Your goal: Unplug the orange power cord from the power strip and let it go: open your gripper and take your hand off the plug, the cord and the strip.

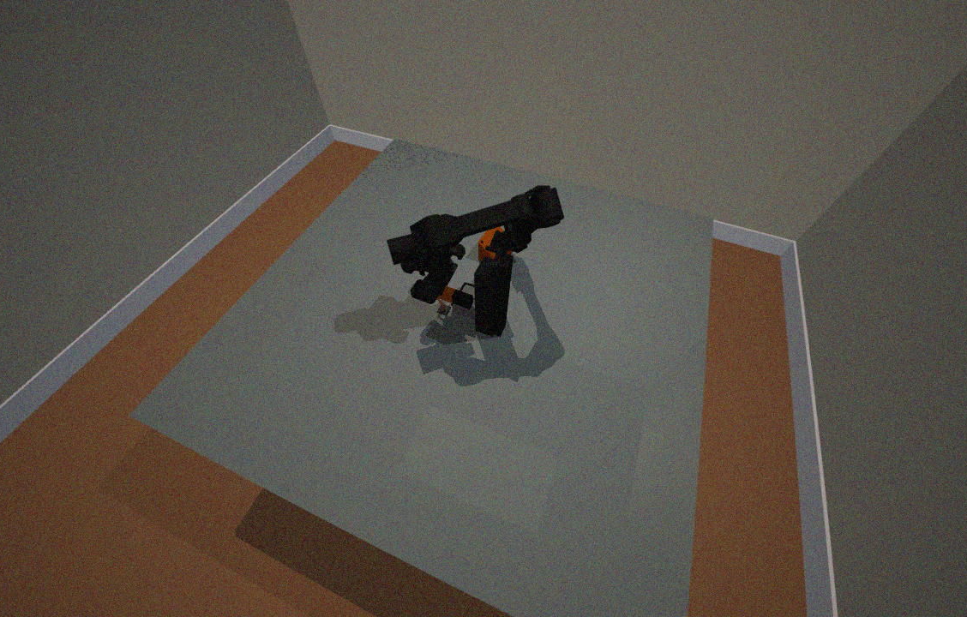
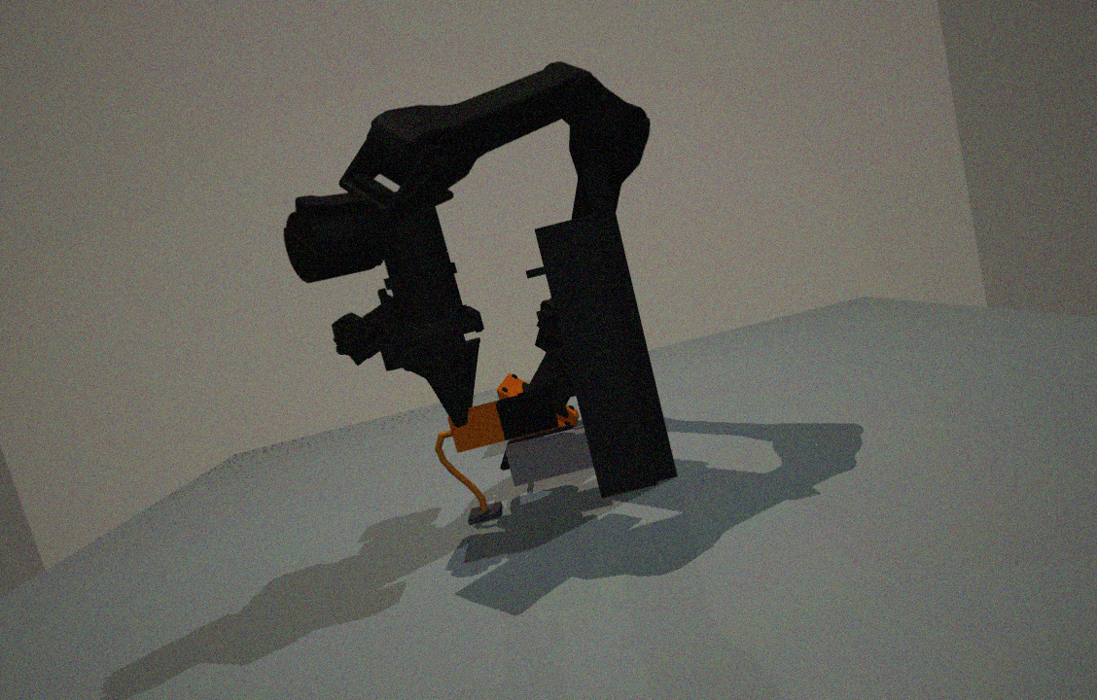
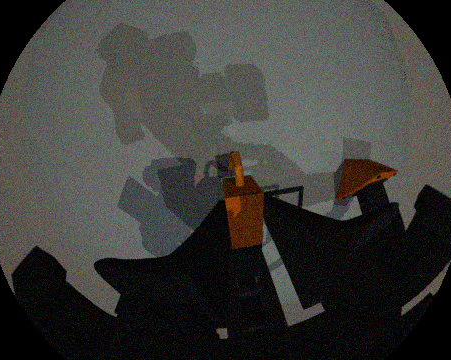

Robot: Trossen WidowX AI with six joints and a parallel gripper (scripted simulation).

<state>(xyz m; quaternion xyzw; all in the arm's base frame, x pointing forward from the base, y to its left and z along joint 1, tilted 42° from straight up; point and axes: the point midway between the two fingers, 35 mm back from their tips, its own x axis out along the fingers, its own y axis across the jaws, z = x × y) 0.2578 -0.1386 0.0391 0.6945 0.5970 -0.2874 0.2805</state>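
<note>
Now: the orange plug 3 cm to the left of my gripper tip. The rest, counted from my gripper tip: black slab (1 cm ahead, 14 cm to the left, 3 cm above).
</note>
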